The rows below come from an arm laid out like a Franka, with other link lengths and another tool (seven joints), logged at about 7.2 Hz.
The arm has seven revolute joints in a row. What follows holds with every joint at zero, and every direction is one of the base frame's.
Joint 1 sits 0.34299 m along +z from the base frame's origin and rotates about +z.
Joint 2 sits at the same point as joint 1 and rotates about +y.
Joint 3 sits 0.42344 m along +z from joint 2 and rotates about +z.
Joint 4 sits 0.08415 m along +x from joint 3 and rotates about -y.
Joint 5 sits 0.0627 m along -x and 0.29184 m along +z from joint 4 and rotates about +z.
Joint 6 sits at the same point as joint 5 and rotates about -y.
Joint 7 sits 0.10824 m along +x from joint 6 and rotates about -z.
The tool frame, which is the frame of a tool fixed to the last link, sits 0.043 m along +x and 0.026 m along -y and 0.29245 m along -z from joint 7; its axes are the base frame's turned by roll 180, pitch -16.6 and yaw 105.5 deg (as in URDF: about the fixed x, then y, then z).
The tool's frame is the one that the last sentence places.
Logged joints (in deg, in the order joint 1, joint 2, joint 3, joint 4, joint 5, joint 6, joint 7), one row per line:
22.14, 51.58, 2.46, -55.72, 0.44, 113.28, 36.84
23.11, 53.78, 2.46, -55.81, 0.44, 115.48, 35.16
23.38, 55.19, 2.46, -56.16, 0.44, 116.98, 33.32
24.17, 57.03, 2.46, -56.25, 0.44, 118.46, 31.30
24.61, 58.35, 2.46, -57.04, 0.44, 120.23, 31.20
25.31, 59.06, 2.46, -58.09, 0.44, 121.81, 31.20
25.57, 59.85, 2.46, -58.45, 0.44, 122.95, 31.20
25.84, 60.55, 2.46, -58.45, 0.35, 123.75, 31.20
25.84, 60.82, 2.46, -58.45, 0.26, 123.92, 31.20
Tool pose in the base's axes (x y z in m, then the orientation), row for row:
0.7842, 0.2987, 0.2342, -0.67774, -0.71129, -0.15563, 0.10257
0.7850, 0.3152, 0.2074, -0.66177, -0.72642, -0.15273, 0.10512
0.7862, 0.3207, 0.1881, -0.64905, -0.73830, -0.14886, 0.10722
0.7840, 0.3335, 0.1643, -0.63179, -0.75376, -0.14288, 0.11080
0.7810, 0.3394, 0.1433, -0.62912, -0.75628, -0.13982, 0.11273
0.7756, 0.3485, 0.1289, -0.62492, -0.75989, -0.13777, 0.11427
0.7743, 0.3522, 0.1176, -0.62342, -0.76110, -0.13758, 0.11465
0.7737, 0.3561, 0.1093, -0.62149, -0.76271, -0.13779, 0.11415
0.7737, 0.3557, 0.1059, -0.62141, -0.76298, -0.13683, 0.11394
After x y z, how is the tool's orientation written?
As a quaternion, x y z w.
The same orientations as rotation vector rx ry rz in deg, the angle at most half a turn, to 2 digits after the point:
-114.62, -120.29, -26.32
-111.75, -122.67, -25.79
-109.47, -124.52, -25.11
-106.34, -126.87, -24.05
-105.77, -127.15, -23.51
-104.97, -127.64, -23.14
-104.70, -127.82, -23.11
-104.40, -128.13, -23.15
-104.40, -128.19, -22.99

